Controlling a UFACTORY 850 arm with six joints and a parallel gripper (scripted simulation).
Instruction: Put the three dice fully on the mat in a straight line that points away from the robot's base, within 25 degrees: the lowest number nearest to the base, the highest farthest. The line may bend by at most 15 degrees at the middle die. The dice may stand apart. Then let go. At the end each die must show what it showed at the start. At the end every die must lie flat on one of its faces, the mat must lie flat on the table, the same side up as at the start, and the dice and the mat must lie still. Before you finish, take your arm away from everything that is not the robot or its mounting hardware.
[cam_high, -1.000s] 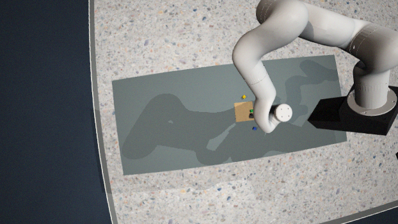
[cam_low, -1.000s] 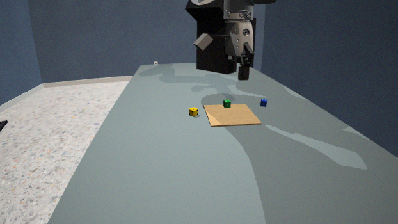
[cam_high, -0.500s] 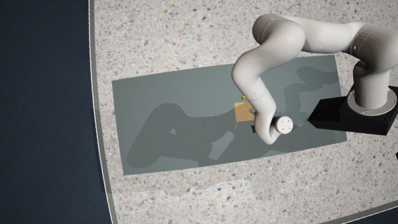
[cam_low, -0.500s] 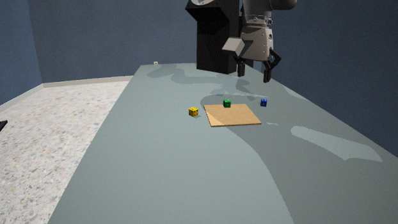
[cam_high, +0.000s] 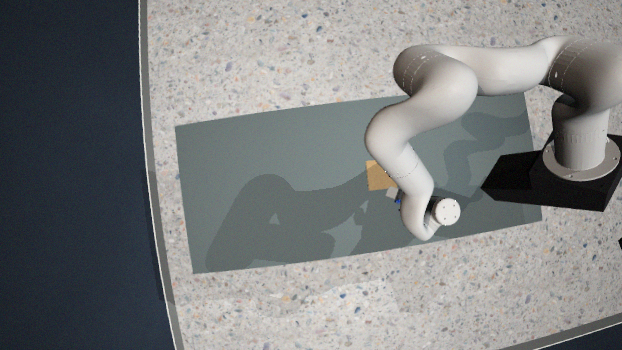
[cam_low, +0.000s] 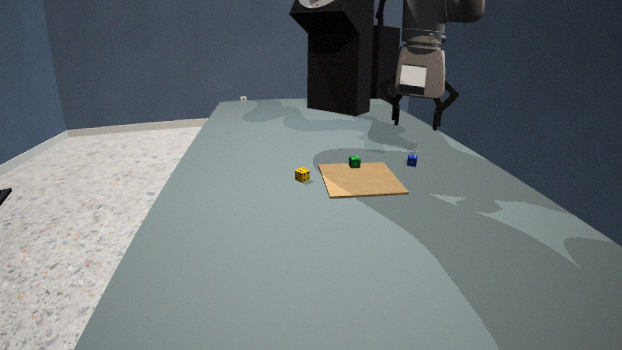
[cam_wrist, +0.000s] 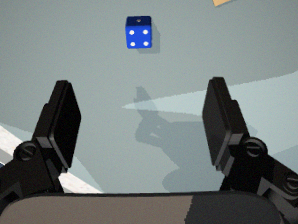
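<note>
Right now my hand is 90 mm above the blue die. From my hand the other things lie so: tan mat: 150 mm to the right, 100 mm below; then yellow die: 240 mm to the right, 90 mm below, 50 mm behind; then green die: 120 mm to the right, 80 mm below, 40 mm behind.
</note>
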